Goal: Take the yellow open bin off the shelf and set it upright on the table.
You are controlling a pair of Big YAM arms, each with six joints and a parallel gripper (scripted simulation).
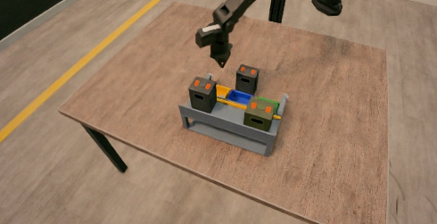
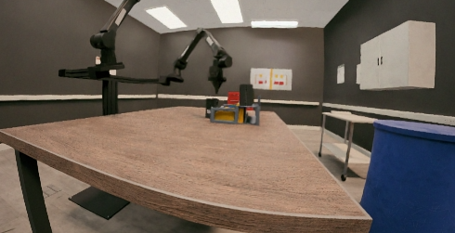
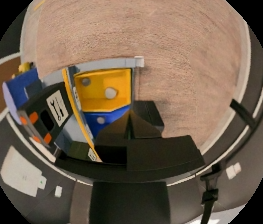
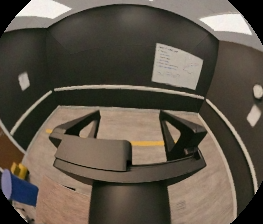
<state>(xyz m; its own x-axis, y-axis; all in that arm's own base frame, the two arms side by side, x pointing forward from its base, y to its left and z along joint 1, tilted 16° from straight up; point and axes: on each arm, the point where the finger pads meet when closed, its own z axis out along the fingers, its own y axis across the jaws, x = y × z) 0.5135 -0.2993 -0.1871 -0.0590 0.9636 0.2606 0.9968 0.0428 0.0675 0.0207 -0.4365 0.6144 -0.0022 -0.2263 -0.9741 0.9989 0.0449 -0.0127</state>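
My left hand is 12 cm above the yellow open bin, 8 cm short of it and 1 cm to the right of it. Also, from my left hand: grey shelf 12 cm to the left, 10 cm below, 10 cm ahead; then dark lidded bin 10 cm to the left, 10 cm below, 6 cm behind.
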